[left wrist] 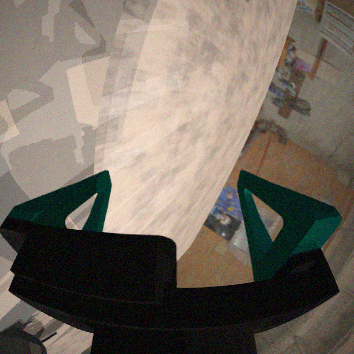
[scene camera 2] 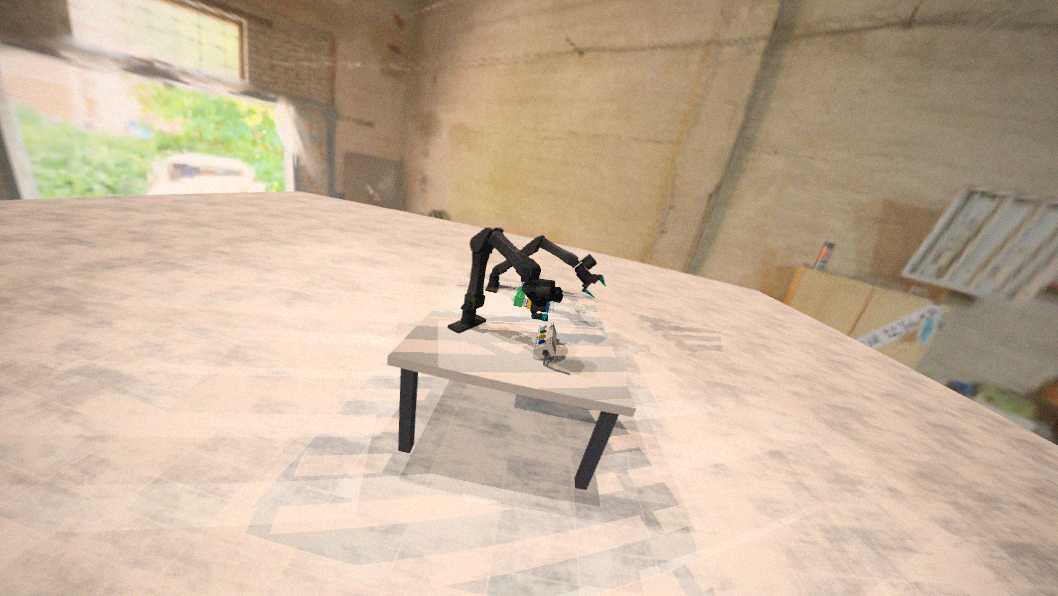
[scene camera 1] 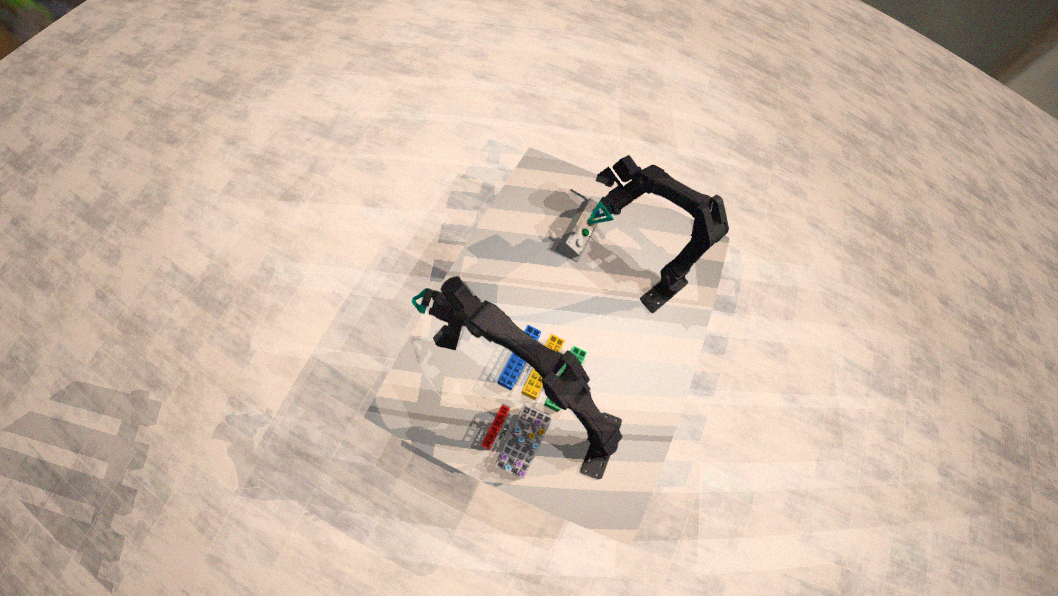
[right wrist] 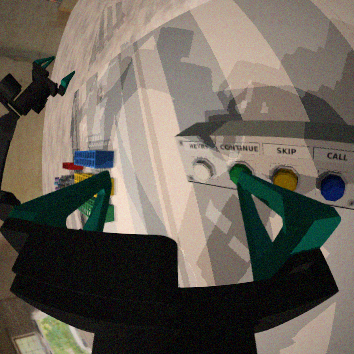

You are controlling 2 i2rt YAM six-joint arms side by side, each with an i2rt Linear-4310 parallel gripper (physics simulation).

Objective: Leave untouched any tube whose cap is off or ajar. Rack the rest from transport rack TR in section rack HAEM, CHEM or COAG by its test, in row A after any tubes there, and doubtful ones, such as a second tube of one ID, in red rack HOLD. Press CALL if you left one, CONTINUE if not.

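Frame: origin at the left arm's base, x ahead, y left, z up, level; centimetres.
Seen in the pictures: left gripper, fingertip midpoint: (left wrist: 173, 176) (scene camera 2: 600, 292) (scene camera 1: 424, 305) (right wrist: 63, 63); right gripper, fingertip midpoint: (scene camera 2: 547, 310) (scene camera 1: 590, 219) (right wrist: 173, 177); left arm's base, link origin: (scene camera 2: 492, 286) (scene camera 1: 601, 445); right arm's base, link origin: (scene camera 2: 467, 324) (scene camera 1: 664, 291).
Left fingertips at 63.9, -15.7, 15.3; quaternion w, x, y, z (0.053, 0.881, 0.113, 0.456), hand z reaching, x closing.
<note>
Offsets run from my left fingertips to a thing's top centre, as dx, dy, dz. "spot": to the spot under its first point.
Transport rack TR {-41.2, +23.4, -9.6} (scene camera 1: 511, 450) is grey and holds several tubes with purple, light blue and orange caps. Cap seating and labels are too small to tell. Red rack HOLD (scene camera 1: 496, 427) (right wrist: 71, 165) stands beside it. Blue {-30.4, +0.1, -9.6} (scene camera 1: 510, 371) (right wrist: 93, 158), yellow {spot: -37.3, +6.2, -14.5} (scene camera 1: 532, 385) and green {spot: -46.6, -7.3, -9.6} (scene camera 1: 578, 353) (right wrist: 109, 213) section racks stand nearby, partly under the left arm; their names are unreadable. My left gripper (scene camera 1: 420, 301) (scene camera 2: 596, 288) (left wrist: 173, 176) is open and empty, away from the racks. My right gripper (scene camera 1: 601, 213) (scene camera 2: 544, 316) (right wrist: 173, 177) is open and empty above the button box {-32.7, -51.2, -6.9} (scene camera 1: 576, 244) (scene camera 2: 544, 344).
The box carries a white button {-34.1, -43.6, -7.8} (right wrist: 202, 169), green CONTINUE (right wrist: 239, 173), yellow SKIP {-35.4, -53.5, -7.8} (right wrist: 285, 179) and blue CALL {-35.9, -58.5, -7.8} (right wrist: 332, 187). One right fingertip overlaps CONTINUE in the right wrist view; contact is unclear. A cable trails from the box. The left arm crosses over the section racks.
</note>
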